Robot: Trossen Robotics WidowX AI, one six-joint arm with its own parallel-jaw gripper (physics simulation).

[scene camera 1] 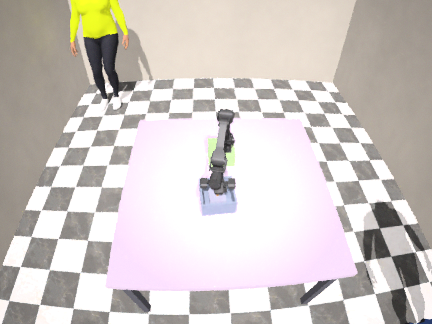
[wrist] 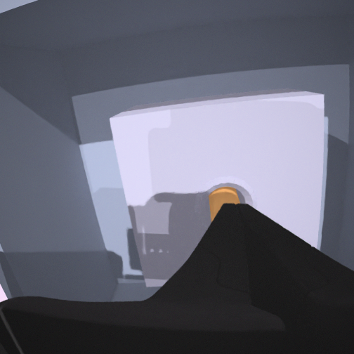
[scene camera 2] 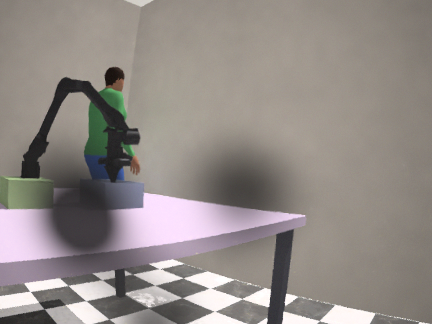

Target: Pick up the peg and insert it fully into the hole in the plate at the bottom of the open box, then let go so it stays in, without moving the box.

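Pixels of known places: arm's base at its link origin: [scene camera 1: 226, 149] [scene camera 2: 29, 177].
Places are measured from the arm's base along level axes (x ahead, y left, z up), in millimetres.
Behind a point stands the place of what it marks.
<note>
The orange peg [wrist: 224, 198] stands in the round hole of the pale plate [wrist: 240, 140] in the wrist view; its lower part is hidden by the fingers. How deep it sits cannot be told. The plate lies at the bottom of the blue-grey open box [scene camera 1: 218, 207] @(z -27, x 426, y -47 mm) [scene camera 2: 125, 195] @(z -46, x 345, y -149 mm) [wrist: 35, 175]. My gripper [scene camera 2: 114, 180] @(z -10, x 341, y -54 mm) [wrist: 233, 215] is shut with its fingertips together and nothing between them. It points down into the box, its tips right over or against the peg's near side. In scene camera 1, the arm hides the fingertips.
A green block [scene camera 1: 229, 156] @(z -6, x 59, y 19 mm) [scene camera 2: 30, 193] @(z -45, x -22, y -116 mm) stands at the arm's base, behind the box. Both stand on the pink table [scene camera 1: 280, 225] @(z -96, x 499, y 301 mm) [scene camera 2: 200, 220] @(z -97, x 453, y -445 mm). The box walls rise around the gripper. A person [scene camera 1: 100, 30] stands beyond the table, and another person [scene camera 2: 106, 125] shows behind the arm.
</note>
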